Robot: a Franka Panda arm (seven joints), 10 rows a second.
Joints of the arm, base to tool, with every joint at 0 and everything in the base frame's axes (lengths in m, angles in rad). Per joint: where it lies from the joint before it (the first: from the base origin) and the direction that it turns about. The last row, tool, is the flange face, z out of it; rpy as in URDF.
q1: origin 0.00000 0.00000 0.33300 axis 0 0 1
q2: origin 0.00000 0.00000 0.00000 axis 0 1 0
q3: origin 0.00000 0.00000 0.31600 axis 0 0 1
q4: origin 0.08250 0.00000 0.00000 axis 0 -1 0
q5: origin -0.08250 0.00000 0.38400 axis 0 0 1
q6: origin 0.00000 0.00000 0.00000 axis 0 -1 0
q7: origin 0.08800 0.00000 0.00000 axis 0 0 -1
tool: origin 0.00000 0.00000 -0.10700 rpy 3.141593 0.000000 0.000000
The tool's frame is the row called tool.
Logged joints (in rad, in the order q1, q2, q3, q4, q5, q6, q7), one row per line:
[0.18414 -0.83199 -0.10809 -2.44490 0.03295 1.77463 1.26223]
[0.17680 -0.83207 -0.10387 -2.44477 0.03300 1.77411 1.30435]
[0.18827 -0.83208 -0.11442 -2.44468 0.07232 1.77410 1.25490]
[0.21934 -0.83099 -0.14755 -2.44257 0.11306 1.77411 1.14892]
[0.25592 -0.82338 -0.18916 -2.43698 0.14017 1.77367 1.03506]
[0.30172 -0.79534 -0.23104 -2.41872 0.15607 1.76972 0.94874]
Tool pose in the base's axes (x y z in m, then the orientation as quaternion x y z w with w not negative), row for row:
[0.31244 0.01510 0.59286 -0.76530 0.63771 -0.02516 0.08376]
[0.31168 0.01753 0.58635 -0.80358 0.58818 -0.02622 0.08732]
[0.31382 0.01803 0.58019 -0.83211 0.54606 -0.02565 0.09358]
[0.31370 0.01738 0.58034 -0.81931 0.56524 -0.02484 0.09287]
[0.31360 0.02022 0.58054 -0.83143 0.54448 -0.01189 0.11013]
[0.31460 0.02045 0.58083 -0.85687 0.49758 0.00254 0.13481]
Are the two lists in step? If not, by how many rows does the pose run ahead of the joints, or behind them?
The pose runs 2 rows behind the joints: the pose in row i belongs to the joints in row i - 2.
